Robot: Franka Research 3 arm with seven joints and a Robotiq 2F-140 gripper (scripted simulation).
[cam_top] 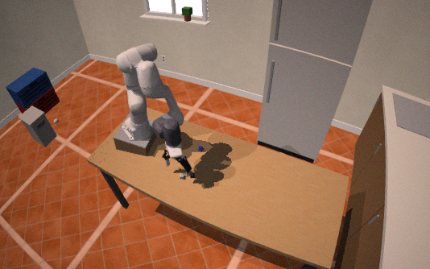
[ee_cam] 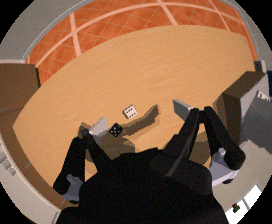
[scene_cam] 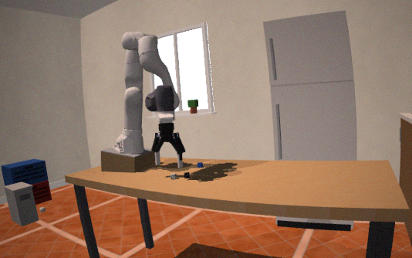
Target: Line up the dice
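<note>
Now: the blue die 3 cm behind my hand, 25 cm to the left of it and 6 cm below it. Round my hand: wood-coloured mat 10 cm ahead, 18 cm to the left, 7 cm below.
</note>
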